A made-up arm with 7 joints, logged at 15 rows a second.
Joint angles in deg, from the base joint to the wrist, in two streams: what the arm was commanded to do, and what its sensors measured. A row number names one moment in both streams.
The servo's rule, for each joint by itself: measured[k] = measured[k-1] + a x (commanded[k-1-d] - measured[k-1]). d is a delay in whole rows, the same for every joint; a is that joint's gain. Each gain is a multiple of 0.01, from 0.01 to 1. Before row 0 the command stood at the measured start. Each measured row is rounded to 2 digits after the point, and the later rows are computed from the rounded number. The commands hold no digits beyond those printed.
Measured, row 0:
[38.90 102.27 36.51 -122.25 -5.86 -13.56 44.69]
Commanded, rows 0 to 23:
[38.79 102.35 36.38 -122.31 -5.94 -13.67 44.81]
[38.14 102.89 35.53 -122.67 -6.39 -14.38 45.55]
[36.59 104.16 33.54 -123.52 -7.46 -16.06 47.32]
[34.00 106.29 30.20 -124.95 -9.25 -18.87 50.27]
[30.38 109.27 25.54 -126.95 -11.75 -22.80 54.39]
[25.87 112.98 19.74 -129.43 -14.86 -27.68 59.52]
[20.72 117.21 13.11 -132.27 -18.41 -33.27 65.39]
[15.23 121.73 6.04 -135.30 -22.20 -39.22 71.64]
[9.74 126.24 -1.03 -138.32 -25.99 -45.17 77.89]
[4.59 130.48 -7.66 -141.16 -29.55 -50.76 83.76]
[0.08 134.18 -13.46 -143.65 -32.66 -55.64 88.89]
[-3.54 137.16 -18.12 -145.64 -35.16 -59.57 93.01]
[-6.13 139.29 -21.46 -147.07 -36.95 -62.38 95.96]
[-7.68 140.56 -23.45 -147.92 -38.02 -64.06 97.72]
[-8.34 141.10 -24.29 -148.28 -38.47 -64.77 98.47]
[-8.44 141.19 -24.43 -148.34 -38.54 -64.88 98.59]
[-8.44 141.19 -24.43 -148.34 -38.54 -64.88 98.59]
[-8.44 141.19 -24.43 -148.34 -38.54 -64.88 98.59]
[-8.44 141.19 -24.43 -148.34 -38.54 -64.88 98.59]
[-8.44 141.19 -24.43 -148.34 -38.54 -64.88 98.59]
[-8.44 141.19 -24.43 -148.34 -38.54 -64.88 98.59]
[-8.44 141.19 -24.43 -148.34 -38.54 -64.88 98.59]
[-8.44 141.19 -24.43 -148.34 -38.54 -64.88 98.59]
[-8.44 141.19 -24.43 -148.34 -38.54 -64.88 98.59]
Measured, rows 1 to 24:
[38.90 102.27 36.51 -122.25 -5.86 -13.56 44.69]
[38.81 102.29 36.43 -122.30 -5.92 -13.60 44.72]
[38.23 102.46 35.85 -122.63 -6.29 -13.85 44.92]
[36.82 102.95 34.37 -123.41 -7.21 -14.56 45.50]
[34.39 103.92 31.70 -124.77 -8.82 -15.94 46.64]
[30.94 105.47 27.76 -126.69 -11.13 -18.14 48.50]
[26.58 107.65 22.63 -129.10 -14.08 -21.19 51.14]
[21.54 110.42 16.54 -131.89 -17.50 -25.06 54.56]
[16.11 113.70 9.82 -134.89 -21.21 -29.59 58.66]
[10.63 117.34 2.88 -137.91 -24.99 -34.58 63.28]
[5.44 121.15 -3.87 -140.77 -28.59 -39.76 68.20]
[0.83 124.93 -10.01 -143.30 -31.81 -44.84 73.17]
[-2.93 128.48 -15.20 -145.36 -34.46 -49.55 77.93]
[-5.68 131.61 -19.21 -146.86 -36.43 -53.66 82.26]
[-7.40 134.21 -21.92 -147.79 -37.69 -56.99 85.97]
[-8.21 136.21 -23.44 -148.22 -38.31 -59.48 88.97]
[-8.41 137.65 -24.07 -148.33 -38.49 -61.21 91.28]
[-8.44 138.68 -24.30 -148.34 -38.53 -62.38 93.03]
[-8.44 139.41 -24.38 -148.34 -38.54 -63.18 94.36]
[-8.44 139.93 -24.41 -148.34 -38.54 -63.72 95.38]
[-8.44 140.30 -24.42 -148.34 -38.54 -64.09 96.15]
[-8.44 140.56 -24.43 -148.34 -38.54 -64.34 96.74]
[-8.44 140.74 -24.43 -148.34 -38.54 -64.51 97.18]
[-8.44 140.87 -24.43 -148.34 -38.54 -64.63 97.52]
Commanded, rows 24 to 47:
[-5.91 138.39 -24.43 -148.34 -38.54 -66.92 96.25]
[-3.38 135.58 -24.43 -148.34 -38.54 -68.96 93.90]
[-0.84 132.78 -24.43 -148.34 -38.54 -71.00 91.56]
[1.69 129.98 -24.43 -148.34 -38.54 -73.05 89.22]
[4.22 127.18 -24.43 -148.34 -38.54 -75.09 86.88]
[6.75 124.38 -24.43 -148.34 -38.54 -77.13 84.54]
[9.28 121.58 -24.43 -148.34 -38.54 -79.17 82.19]
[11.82 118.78 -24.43 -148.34 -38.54 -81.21 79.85]
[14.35 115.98 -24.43 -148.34 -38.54 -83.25 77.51]
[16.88 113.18 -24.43 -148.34 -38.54 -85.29 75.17]
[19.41 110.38 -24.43 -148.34 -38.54 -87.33 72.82]
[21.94 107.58 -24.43 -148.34 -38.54 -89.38 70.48]
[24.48 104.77 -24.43 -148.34 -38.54 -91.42 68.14]
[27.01 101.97 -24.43 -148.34 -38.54 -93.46 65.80]
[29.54 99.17 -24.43 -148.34 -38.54 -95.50 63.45]
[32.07 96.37 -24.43 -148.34 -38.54 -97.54 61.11]
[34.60 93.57 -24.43 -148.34 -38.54 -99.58 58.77]
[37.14 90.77 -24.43 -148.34 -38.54 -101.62 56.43]
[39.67 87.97 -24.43 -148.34 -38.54 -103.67 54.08]
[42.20 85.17 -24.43 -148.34 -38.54 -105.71 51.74]
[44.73 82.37 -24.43 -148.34 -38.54 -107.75 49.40]
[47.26 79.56 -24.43 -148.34 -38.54 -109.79 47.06]
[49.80 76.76 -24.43 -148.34 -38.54 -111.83 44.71]
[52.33 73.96 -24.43 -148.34 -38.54 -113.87 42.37]
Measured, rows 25 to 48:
[-8.44 140.96 -24.43 -148.34 -38.54 -64.71 97.78]
[-6.26 140.21 -24.43 -148.34 -38.54 -65.42 97.41]
[-3.78 138.87 -24.43 -148.34 -38.54 -66.55 96.57]
[-1.25 137.10 -24.43 -148.34 -38.54 -67.97 95.37]
[1.28 135.04 -24.43 -148.34 -38.54 -69.60 93.89]
[3.81 132.76 -24.43 -148.34 -38.54 -71.36 92.21]
[6.34 130.33 -24.43 -148.34 -38.54 -73.21 90.37]
[8.87 127.79 -24.43 -148.34 -38.54 -75.12 88.41]
[11.41 125.18 -24.43 -148.34 -38.54 -77.07 86.36]
[13.94 122.51 -24.43 -148.34 -38.54 -79.05 84.24]
[16.47 119.80 -24.43 -148.34 -38.54 -81.05 82.06]
[19.00 117.07 -24.43 -148.34 -38.54 -83.06 79.84]
[21.53 114.32 -24.43 -148.34 -38.54 -85.08 77.59]
[24.07 111.55 -24.43 -148.34 -38.54 -87.11 75.32]
[26.60 108.77 -24.43 -148.34 -38.54 -89.14 73.04]
[29.13 105.99 -24.43 -148.34 -38.54 -91.18 70.74]
[31.66 103.20 -24.43 -148.34 -38.54 -93.22 68.43]
[34.19 100.41 -24.43 -148.34 -38.54 -95.26 66.11]
[36.73 97.61 -24.43 -148.34 -38.54 -97.30 63.79]
[39.26 94.81 -24.43 -148.34 -38.54 -99.34 61.46]
[41.79 92.01 -24.43 -148.34 -38.54 -101.38 59.13]
[44.32 89.21 -24.43 -148.34 -38.54 -103.42 56.79]
[46.85 86.41 -24.43 -148.34 -38.54 -105.46 54.45]
[49.39 83.61 -24.43 -148.34 -38.54 -107.50 52.11]

